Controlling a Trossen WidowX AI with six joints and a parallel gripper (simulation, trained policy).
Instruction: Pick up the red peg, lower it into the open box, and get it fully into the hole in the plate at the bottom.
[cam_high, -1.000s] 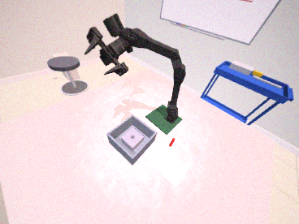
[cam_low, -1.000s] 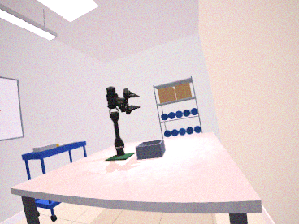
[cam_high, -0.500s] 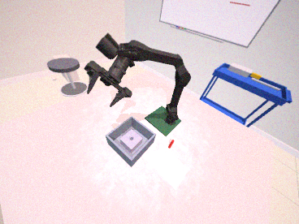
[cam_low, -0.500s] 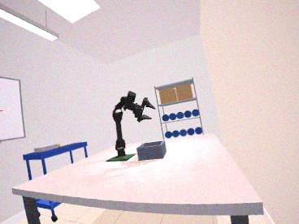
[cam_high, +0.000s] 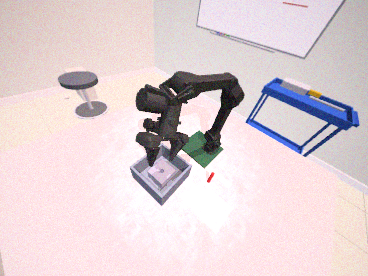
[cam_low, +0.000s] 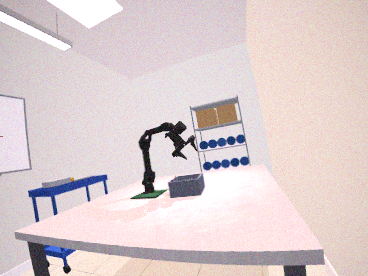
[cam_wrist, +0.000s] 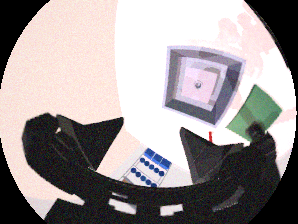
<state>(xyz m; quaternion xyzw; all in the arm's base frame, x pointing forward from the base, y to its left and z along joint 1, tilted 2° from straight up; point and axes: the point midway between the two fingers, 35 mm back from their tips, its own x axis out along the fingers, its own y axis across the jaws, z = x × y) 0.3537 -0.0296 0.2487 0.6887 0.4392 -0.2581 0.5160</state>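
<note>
My gripper tip is now 20 cm past the red peg, 19 cm above it and 13 cm to the right of it. Also, from my gripper tip: pale plate: 18 cm below, 5 cm to the right, 5 cm behind; then grey box: 20 cm below, 5 cm to the right, 5 cm behind.
</note>
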